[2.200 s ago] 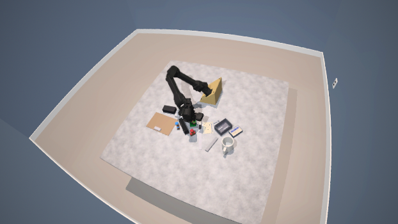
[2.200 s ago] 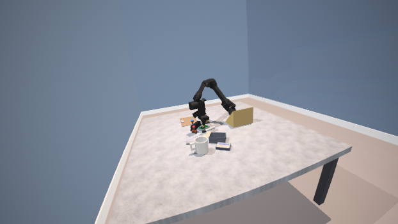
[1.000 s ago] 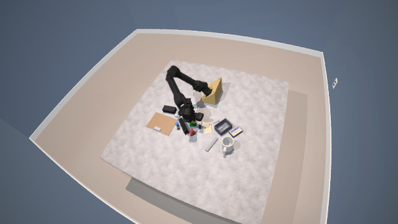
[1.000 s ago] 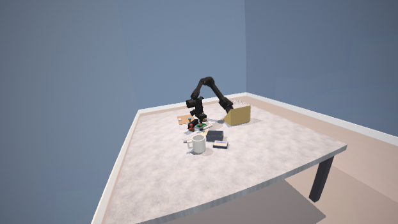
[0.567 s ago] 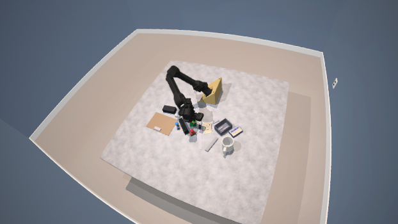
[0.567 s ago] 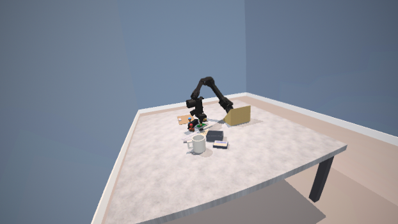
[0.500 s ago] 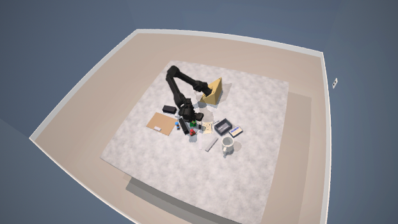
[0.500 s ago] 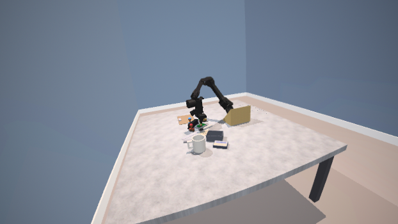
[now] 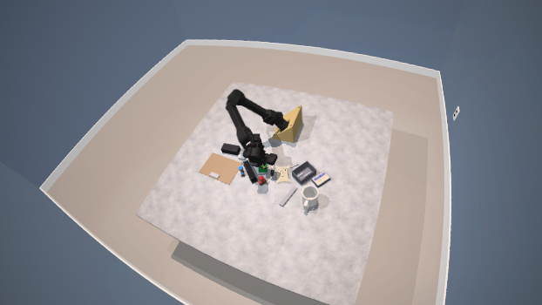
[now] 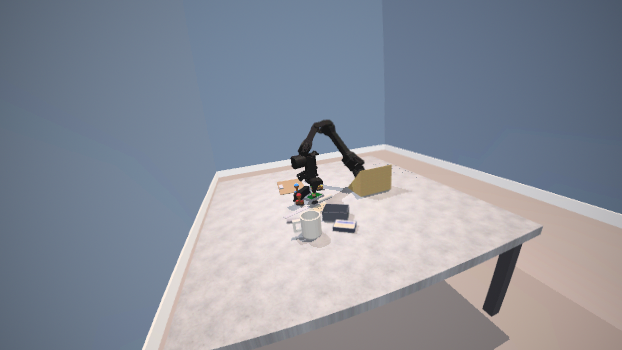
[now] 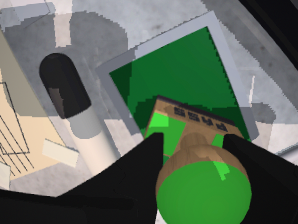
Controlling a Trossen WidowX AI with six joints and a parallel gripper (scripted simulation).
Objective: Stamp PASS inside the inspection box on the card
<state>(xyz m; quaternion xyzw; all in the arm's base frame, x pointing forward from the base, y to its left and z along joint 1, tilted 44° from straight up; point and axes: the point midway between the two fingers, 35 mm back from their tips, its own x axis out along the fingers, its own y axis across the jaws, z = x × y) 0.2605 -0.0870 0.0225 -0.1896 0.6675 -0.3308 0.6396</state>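
The green stamp is right at my gripper tip. Round my gripper tip: black bar (60 mm to the right, 40 mm ahead, 20 mm below); then dark-capped marker (60 mm to the left, 30 mm below); then green ink pad (30 mm below).
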